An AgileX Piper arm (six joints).
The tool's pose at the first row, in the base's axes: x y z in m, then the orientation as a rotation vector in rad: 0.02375 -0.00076 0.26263 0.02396 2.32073 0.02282
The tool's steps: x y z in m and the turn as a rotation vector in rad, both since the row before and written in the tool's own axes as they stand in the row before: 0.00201 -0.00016 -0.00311 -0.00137 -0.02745 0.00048; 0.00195 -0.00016 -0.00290 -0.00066 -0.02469 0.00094; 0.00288 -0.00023 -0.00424 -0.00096 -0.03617 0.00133; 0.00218 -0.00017 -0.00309 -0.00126 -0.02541 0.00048; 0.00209 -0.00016 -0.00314 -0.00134 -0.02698 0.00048; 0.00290 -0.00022 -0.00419 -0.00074 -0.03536 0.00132; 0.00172 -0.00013 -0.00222 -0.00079 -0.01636 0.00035
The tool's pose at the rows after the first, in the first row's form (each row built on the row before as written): 0.02010 -0.00090 0.26328 0.02400 2.29326 0.02418; 0.01663 -0.00104 0.26373 0.02490 2.26855 0.02500; 0.01153 -0.00123 0.26424 0.02615 2.23236 0.02614; 0.00775 -0.00137 0.26441 0.02619 2.20693 0.02733; 0.00398 -0.00150 0.26459 0.02620 2.17992 0.02857; -0.00112 -0.00168 0.26460 0.02753 2.14454 0.02945; -0.00392 -0.00178 0.26436 0.02760 2.12816 0.03018
